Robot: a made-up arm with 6 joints. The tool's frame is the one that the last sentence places. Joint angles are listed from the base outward.
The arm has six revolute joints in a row. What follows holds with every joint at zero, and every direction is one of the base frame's.
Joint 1 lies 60 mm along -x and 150 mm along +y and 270 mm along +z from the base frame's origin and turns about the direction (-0.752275, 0.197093, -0.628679).
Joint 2 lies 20 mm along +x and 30 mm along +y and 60 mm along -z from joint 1 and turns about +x.
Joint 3 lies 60 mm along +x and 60 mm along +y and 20 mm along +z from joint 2 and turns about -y.
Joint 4 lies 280 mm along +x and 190 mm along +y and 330 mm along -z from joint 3 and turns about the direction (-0.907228, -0.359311, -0.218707).
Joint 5 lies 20 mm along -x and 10 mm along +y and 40 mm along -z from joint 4 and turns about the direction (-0.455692, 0.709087, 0.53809).
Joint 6 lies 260 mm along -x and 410 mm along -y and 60 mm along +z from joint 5 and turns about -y.
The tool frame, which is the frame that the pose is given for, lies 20 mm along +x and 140 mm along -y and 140 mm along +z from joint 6; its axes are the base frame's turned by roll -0.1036, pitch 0.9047 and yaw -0.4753 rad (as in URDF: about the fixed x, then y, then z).
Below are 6 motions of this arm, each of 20 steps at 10 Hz.
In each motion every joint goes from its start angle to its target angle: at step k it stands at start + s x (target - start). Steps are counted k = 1, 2, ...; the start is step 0. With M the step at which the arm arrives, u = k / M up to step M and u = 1 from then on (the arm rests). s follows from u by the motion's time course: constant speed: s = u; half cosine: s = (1 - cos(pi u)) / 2; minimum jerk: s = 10 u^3 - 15 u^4 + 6 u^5.
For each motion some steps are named. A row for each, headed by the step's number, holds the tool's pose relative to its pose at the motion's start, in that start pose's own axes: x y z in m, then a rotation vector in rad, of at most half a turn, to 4 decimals.
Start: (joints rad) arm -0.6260 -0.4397 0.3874 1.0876 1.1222 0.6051
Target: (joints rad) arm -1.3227 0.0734 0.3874 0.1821 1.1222 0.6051
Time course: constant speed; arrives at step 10
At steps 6, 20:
6: 0.4310 -0.1748 -0.2120 0.6675 -0.0989 0.9409
20: 0.6119 0.0036 -0.2421 1.0975 -0.3116 1.5645

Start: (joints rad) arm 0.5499 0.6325 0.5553 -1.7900 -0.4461 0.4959
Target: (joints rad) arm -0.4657 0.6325 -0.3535 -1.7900 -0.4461 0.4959
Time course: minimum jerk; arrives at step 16
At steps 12, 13, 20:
12: -0.4288 -0.0224 -0.7386 0.8500 0.8217 -0.6044
13: -0.4739 -0.0020 -0.7503 0.8806 0.8803 -0.6540
20: -0.5141 0.0170 -0.7561 0.9053 0.9331 -0.6993

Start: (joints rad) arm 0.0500 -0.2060 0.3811 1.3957 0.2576 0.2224
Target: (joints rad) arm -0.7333 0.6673 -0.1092 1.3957 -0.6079 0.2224
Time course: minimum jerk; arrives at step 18
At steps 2, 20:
2: 0.0034 -0.0057 -0.0021 0.0156 0.0089 0.0096
20: 0.0191 -0.1262 -0.2961 1.5157 0.9066 0.6414

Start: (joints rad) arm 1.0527 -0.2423 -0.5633 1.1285 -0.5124 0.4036
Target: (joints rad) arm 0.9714 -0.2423 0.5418 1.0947 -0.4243 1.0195
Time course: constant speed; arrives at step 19
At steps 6, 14, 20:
6: 0.0070 0.0746 -0.1201 0.2060 -0.4269 -0.1091
14: 0.0885 0.2046 -0.2437 0.4222 -1.0036 -0.2972
20: 0.1758 0.2898 -0.2832 0.5171 -1.3639 -0.4450

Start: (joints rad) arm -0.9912 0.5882 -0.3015 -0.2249 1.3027 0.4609
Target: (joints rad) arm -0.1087 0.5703 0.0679 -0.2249 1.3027 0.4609
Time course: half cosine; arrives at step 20
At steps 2, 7, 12, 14, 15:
2: -0.0096 -0.0130 -0.0078 0.0149 -0.0002 -0.0203
7: -0.1214 -0.1237 -0.0929 0.1584 0.0021 -0.2319
12: -0.3280 -0.2089 -0.2284 0.3483 0.0238 -0.5740
14: -0.4082 -0.2134 -0.2734 0.4081 0.0382 -0.7033
15: -0.4425 -0.2111 -0.2913 0.4321 0.0456 -0.7592

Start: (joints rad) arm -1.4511 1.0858 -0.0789 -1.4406 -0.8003 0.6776
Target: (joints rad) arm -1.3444 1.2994 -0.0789 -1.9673 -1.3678 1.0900
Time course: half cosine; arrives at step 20
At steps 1, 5, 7, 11, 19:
1: -0.0014 -0.0006 -0.0032 0.0056 -0.0015 -0.0014
5: -0.0372 -0.0081 -0.0755 0.1310 -0.0367 -0.0387
7: -0.0740 -0.0044 -0.1391 0.2381 -0.0701 -0.0827
11: -0.1763 0.0438 -0.2771 0.4675 -0.1562 -0.2266
19: -0.3287 0.1891 -0.4070 0.6958 -0.2817 -0.4983

